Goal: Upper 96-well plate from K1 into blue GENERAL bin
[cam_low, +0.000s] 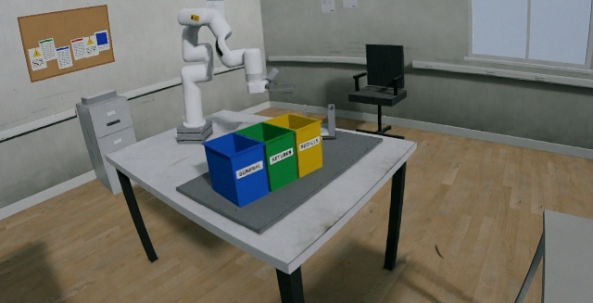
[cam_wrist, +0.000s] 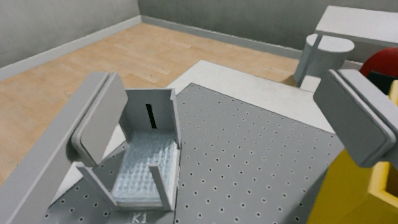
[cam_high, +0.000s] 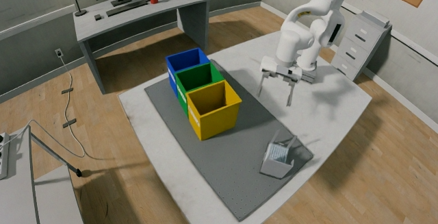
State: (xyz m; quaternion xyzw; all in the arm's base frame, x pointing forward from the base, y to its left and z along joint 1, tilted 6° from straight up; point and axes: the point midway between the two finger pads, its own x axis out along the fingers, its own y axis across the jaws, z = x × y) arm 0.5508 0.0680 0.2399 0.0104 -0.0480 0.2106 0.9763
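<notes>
The white plate lies 60 mm ahead of my hand, 140 mm to the left of it and 230 mm below it. Also, from my hand: green bin 80 mm ahead, 310 mm to the right, 170 mm below; then blue general bin 40 mm ahead, 440 mm to the right, 170 mm below; then yellow bin 110 mm ahead, 190 mm to the right, 170 mm below.
</notes>
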